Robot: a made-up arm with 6 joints.
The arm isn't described. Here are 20 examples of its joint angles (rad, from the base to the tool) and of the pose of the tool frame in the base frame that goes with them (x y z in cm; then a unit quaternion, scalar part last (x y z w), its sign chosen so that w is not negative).
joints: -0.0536 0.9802 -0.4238 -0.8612 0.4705 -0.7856
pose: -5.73 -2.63 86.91 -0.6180 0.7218 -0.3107 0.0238
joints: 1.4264 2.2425 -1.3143 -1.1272 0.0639 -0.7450
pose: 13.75 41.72 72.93 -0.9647 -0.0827 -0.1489 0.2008
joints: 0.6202 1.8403 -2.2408 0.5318 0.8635 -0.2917
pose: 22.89 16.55 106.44 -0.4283 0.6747 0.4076 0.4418
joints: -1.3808 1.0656 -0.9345 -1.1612 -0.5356 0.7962
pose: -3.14 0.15 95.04 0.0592 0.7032 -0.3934 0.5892
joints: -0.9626 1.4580 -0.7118 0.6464 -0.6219 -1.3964
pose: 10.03 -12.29 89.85 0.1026 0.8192 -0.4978 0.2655
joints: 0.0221 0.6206 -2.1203 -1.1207 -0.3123 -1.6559
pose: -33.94 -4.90 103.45 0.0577 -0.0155 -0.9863 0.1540
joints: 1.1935 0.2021 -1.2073 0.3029 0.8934 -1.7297
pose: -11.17 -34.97 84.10 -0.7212 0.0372 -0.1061 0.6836
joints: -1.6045 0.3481 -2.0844 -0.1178 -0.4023 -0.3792
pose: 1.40 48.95 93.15 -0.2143 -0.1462 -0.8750 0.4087
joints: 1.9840 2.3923 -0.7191 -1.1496 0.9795 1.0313
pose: -7.85 34.48 65.18 -0.7968 0.4562 -0.3849 0.0939
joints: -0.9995 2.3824 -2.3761 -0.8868 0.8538 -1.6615
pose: 23.40 -40.94 83.89 0.3745 -0.7674 0.3327 0.4003
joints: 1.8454 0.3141 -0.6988 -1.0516 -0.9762 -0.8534
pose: 12.23 -19.32 84.15 -0.2468 -0.4138 0.0877 0.8719
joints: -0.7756 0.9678 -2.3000 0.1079 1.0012 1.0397
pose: -15.73 17.87 109.71 0.2834 0.3685 0.1774 0.8674
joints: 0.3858 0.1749 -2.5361 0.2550 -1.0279 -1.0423
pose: -55.39 -22.83 78.07 0.4837 -0.5507 -0.1558 0.6622
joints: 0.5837 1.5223 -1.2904 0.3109 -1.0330 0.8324
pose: 20.07 13.34 100.56 0.0695 0.2507 0.6368 0.7258
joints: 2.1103 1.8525 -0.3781 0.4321 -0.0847 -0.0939
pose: -9.36 20.57 77.93 0.7984 -0.5741 -0.1742 0.0514
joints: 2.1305 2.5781 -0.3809 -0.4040 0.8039 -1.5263
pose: -11.89 29.74 59.95 0.5863 0.4029 0.2477 0.6577
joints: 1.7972 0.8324 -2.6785 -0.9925 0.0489 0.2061
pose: 14.04 -29.37 107.25 0.0406 -0.0591 0.4380 0.8961
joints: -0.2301 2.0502 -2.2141 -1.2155 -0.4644 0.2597
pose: 40.24 -12.84 96.28 -0.4540 0.4832 -0.3296 0.6721
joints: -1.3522 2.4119 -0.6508 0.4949 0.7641 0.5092
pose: 9.10 -33.63 64.00 -0.8584 -0.3340 -0.3186 0.2237
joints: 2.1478 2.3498 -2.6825 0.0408 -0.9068 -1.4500
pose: -23.66 44.61 93.53 -0.2514 -0.0371 0.2994 0.9197
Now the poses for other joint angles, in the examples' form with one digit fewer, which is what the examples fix.
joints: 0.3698 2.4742 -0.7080 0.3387 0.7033 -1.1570
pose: 35.9 14.0 62.1 0.500 -0.701 -0.295 0.415
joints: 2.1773 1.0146 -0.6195 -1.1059 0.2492 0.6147
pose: 8.1 1.9 89.5 -0.864 0.187 0.335 0.327
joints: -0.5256 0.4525 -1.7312 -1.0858 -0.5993 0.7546
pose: -31.0 15.6 97.9 -0.365 0.047 -0.421 0.829
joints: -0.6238 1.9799 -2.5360 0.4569 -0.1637 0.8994
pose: 27.4 -16.9 107.1 0.202 0.176 0.306 0.913
